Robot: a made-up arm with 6 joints.
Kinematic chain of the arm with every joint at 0, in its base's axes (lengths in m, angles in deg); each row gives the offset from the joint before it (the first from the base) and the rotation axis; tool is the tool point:
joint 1: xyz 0 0 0.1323 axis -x
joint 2: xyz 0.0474 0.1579 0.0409 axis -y
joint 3: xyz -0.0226 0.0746 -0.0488 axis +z
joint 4: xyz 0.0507 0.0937 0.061 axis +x
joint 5: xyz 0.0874 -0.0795 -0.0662 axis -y
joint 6: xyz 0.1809 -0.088 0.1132 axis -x
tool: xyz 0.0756 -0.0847 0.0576
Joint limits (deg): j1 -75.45..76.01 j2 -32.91..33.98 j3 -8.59..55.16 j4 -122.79..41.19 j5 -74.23..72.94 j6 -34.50..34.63
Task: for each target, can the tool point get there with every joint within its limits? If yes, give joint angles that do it. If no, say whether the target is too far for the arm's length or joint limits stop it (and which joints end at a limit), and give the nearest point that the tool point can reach.
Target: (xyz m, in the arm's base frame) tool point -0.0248 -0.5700 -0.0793
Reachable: no: joint limits stop it (at a limit: joint 1, joint 2, joint 3, joint 5, joint 6) | nearest point 0.0929 -0.3644 -0.1119 | short by 0.239 m
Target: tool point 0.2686 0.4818 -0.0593
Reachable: yes | joints 61.81 -24.68 23.01 -47.26 51.03 8.67
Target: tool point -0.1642 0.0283 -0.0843
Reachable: no: joint limits stop it (at a limit: joint 1, joint 2, joint 3, joint 5, joint 6) | nearest point -0.0537 0.1249 0.1315 | short by 0.261 m
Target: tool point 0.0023 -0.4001 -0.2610
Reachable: no: joint limits stop it (at a limit: joint 1, joint 2, joint 5, joint 6) | nearest point 0.0886 -0.3506 -0.2579 | short by 0.100 m
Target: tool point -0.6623 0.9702 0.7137
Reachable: no: too far | nearest point -0.2062 0.5765 0.4778 | short by 0.647 m
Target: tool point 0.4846 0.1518 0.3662
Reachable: yes | joints -43.35 5.03 27.49 -5.60 -24.37 -23.80
